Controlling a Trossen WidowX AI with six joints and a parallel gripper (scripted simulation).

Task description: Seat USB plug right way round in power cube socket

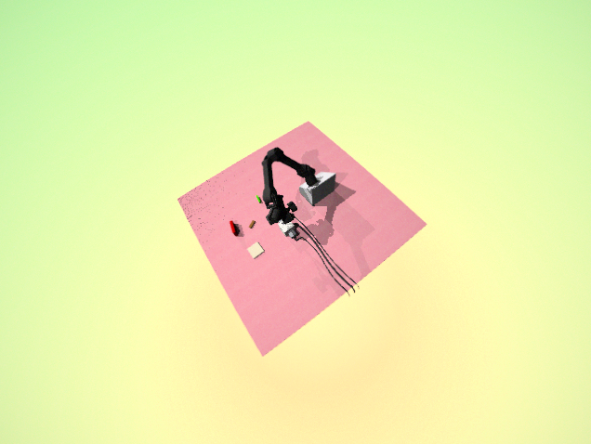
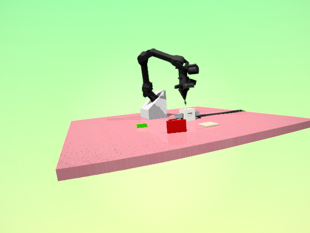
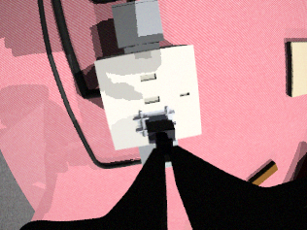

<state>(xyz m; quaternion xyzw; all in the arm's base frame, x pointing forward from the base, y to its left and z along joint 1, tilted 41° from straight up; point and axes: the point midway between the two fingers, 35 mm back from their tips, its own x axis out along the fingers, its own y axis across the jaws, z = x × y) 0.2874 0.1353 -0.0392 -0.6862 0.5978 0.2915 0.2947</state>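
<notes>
Right now the USB socket is 10 mm to the right of my gripper tip and 70 mm below it. The rest, counted from my gripper tip: small brown block (190 mm ahead, 150 mm to the right, 130 mm below); dark USB plug (20 mm below); flat beige tile (250 mm ahead, 30 mm to the left, 130 mm below).
</notes>
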